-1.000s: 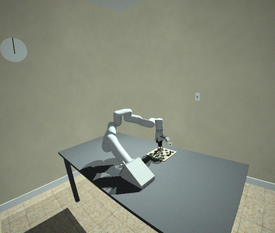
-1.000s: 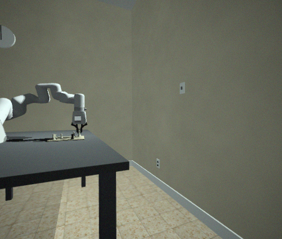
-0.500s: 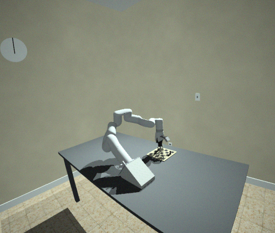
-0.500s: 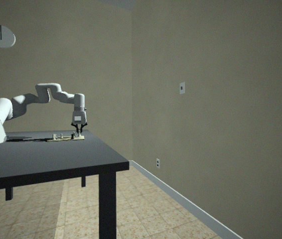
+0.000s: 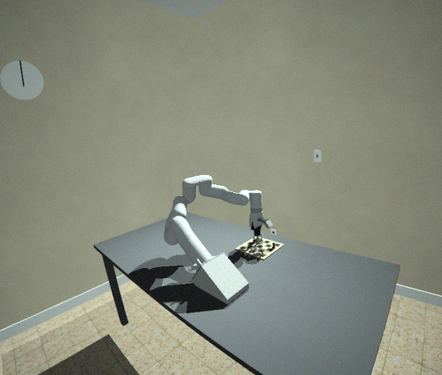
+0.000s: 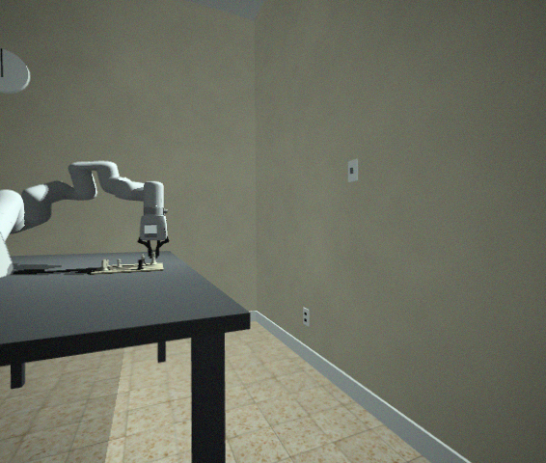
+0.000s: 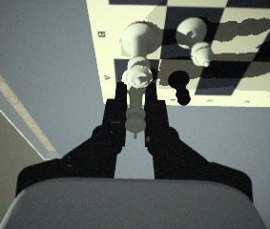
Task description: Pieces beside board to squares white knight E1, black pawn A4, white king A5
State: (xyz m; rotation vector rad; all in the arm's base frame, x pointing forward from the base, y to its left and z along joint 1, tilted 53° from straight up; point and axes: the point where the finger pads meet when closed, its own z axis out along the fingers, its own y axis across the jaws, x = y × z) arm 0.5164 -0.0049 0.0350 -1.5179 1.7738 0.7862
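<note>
Right now my hand is 10 mm above the white king. Round my hand: black pawn (40 mm behind, 30 mm below); then white knight (170 mm behind, 130 mm to the right, 30 mm below); then chessboard (80 mm behind, 70 mm to the right, 50 mm below).
</note>
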